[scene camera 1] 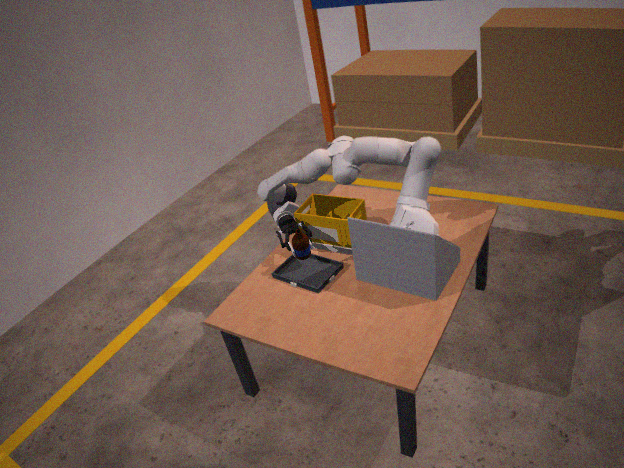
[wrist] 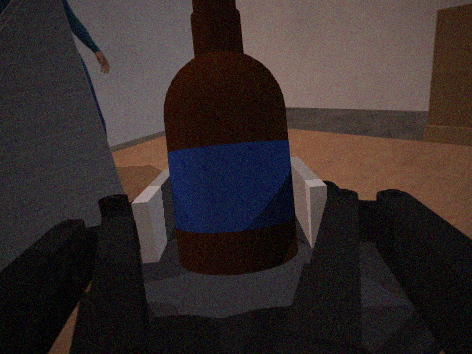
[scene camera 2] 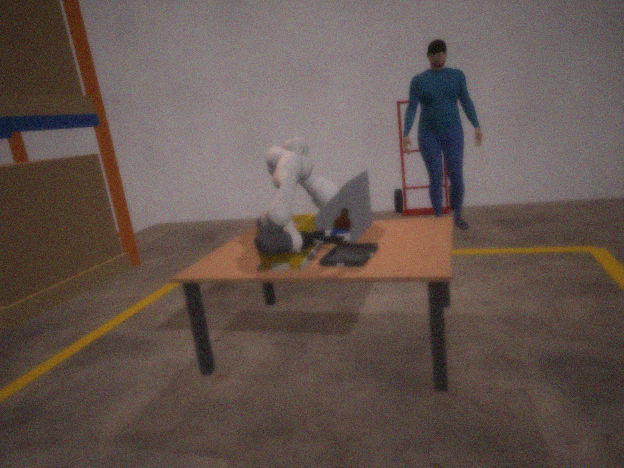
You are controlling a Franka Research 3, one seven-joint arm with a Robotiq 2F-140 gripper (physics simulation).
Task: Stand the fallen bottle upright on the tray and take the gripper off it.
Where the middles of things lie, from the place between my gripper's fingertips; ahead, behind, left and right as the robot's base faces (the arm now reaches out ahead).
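With the dark tray (scene camera 1: pixel 310 271) in the scene, my hand is 10 cm above it, 1 cm past it and 2 cm to the right of it.
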